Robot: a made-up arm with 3 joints. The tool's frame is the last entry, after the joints. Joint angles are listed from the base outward.
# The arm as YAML. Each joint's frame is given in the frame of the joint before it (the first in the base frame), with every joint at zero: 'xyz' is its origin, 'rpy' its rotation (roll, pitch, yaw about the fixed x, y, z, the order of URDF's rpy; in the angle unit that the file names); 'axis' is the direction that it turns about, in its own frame. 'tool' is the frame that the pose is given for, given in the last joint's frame.
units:
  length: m
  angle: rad
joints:
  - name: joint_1
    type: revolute
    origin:
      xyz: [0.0, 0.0, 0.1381]
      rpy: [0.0, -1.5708, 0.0]
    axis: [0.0, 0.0, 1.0]
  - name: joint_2
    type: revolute
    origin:
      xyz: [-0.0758, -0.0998, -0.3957]
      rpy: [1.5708, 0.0, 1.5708]
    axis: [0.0, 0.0, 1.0]
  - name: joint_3
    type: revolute
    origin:
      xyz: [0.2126, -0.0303, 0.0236]
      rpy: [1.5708, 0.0, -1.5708]
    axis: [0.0, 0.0, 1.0]
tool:
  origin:
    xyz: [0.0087, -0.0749, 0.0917]
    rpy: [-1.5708, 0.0, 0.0]
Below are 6 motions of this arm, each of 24 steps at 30 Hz.
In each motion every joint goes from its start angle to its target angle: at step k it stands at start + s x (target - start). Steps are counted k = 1, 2, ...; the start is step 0. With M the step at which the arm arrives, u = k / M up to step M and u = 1 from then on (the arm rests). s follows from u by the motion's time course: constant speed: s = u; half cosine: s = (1 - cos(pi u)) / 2; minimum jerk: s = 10 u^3 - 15 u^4 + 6 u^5.
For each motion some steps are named. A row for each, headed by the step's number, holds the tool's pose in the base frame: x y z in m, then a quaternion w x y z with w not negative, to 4 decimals.
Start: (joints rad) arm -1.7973 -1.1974 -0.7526
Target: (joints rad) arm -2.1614 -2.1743 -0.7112
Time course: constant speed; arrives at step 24
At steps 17, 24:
17: 0.5145 0.1594 0.0801 0.0379 0.6174 0.7560 -0.2143
24: 0.5021 0.1835 0.0703 0.0667 -0.5297 -0.8084 0.2478

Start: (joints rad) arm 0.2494 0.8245 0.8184
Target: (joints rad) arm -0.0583 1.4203 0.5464
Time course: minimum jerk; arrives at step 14
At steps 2, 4, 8, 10, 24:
2: 0.3664 0.0237 0.0319 0.8524 0.0582 -0.3130 0.4148
4: 0.3548 0.0236 0.0317 0.8436 0.0812 -0.2977 0.4396
8: 0.3127 0.0148 0.0304 0.7869 0.1580 -0.2472 0.5428
10: 0.2967 0.0068 0.0284 0.7510 0.1838 -0.2309 0.5907
24: 0.2877 0.0006 0.0263 0.7247 0.1971 -0.2228 0.6215

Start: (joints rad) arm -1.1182 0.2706 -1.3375
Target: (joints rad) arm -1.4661 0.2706 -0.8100
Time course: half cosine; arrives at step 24
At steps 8, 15, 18, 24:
8: 0.3282 0.0838 0.1134 0.7158 0.3996 0.3999 0.4099
15: 0.3376 0.1013 0.1261 0.7211 0.5013 0.2854 0.3838
18: 0.3419 0.1066 0.1322 0.7177 0.5377 0.2440 0.3690
24: 0.3461 0.1108 0.1384 0.7123 0.5699 0.2072 0.3534

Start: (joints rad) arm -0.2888 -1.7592 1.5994
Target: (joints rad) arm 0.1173 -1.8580 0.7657
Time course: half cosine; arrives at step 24
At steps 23, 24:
23: 0.4866 -0.2291 0.0641 0.5368 -0.3321 -0.2672 -0.7282
24: 0.4866 -0.2291 0.0642 0.5368 -0.3313 -0.2668 -0.7286

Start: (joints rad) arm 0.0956 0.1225 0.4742
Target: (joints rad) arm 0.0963 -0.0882 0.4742
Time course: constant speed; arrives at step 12
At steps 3, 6, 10, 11, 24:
3: 0.4593 0.0147 0.0213 0.9707 -0.0383 -0.2328 0.0451
6: 0.4659 0.0112 0.0216 0.9710 -0.0446 -0.2342 0.0196
10: 0.4743 0.0060 0.0221 0.9703 -0.0529 -0.2358 -0.0145
11: 0.4763 0.0046 0.0223 0.9699 -0.0550 -0.2361 -0.0230
24: 0.4783 0.0032 0.0224 0.9695 -0.0571 -0.2364 -0.0315

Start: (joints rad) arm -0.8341 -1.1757 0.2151
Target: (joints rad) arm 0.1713 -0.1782 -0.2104
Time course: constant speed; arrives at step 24
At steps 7, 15, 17, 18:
7: 0.5182 0.0146 -0.0001 0.8752 0.2224 0.0746 -0.4231
15: 0.4891 0.0110 0.0102 0.9560 0.1057 0.0523 -0.2686
17: 0.4794 0.0089 0.0107 0.9693 0.0692 0.0560 -0.2292
18: 0.4742 0.0075 0.0107 0.9747 0.0501 0.0592 -0.2097

